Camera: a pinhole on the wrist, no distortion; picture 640 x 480 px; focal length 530.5 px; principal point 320.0 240.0 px. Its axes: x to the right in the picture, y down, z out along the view. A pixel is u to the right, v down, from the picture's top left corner.
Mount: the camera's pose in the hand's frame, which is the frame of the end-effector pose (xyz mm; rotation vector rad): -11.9 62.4 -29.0 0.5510 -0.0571 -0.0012
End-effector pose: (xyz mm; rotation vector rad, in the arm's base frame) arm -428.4 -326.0 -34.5 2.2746 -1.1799 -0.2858
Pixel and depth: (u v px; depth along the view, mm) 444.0 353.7 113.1
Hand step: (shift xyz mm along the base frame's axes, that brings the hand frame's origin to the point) -45.9 -47.9 -53.1
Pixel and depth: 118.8 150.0 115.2
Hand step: -50.8 34.5 -58.1
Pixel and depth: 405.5 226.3 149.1
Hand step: -25.6 -31.0 -90.5
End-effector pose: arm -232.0 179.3 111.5 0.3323 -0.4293 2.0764
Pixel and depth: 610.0 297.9 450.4
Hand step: 35.5 56.2 460.4
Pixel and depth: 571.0 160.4 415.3
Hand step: 118.3 96.5 372.9
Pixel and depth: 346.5 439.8 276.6
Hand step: 18.7 -126.3 228.8
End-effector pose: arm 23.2 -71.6 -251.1 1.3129 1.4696 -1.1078
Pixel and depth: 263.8 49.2 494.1
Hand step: -327.2 -326.7 39.2
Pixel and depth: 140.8 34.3 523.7
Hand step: -351.3 -363.8 162.0
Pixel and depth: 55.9 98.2 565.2
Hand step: -316.0 -443.3 250.1
